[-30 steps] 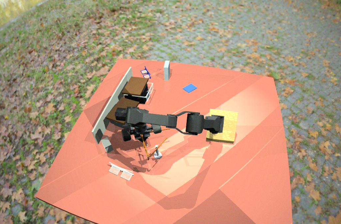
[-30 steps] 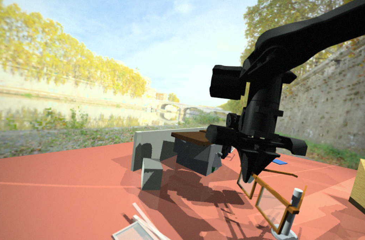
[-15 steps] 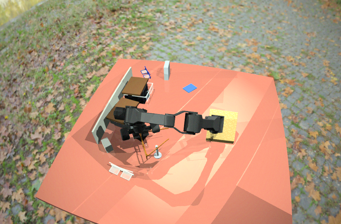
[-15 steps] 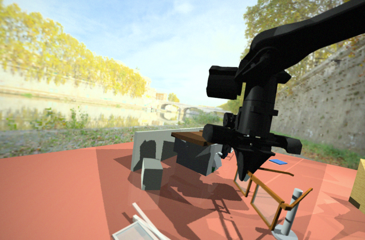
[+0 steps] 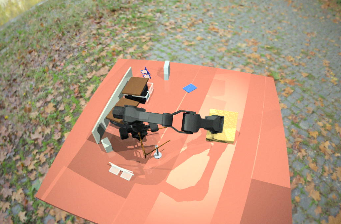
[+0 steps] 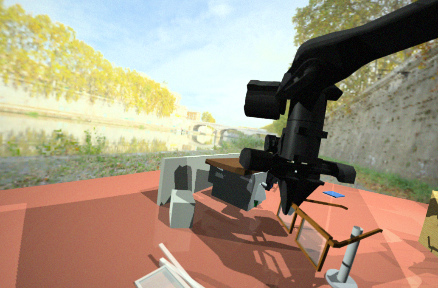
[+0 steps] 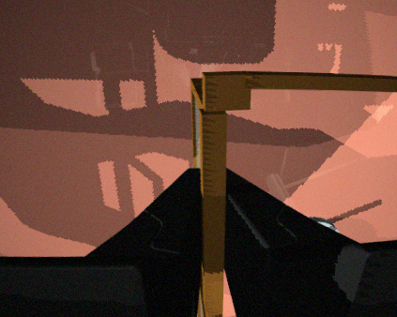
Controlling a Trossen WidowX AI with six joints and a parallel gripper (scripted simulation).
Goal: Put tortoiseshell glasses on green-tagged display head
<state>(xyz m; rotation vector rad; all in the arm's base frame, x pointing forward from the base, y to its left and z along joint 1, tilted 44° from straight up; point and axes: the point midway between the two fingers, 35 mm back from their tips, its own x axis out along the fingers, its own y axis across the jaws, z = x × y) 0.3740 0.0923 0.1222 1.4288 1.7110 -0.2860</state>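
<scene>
Right now the grey peg stand is 90 mm behind my gripper tip, 40 mm to the left of it and 40 mm below it. Also, from my gripper tip: white panel: 240 mm ahead, 270 mm to the right, 10 mm below; grey display head: 110 mm ahead, 150 mm to the right; white block: 180 mm ahead, 40 mm to the left, 40 mm below.
</scene>
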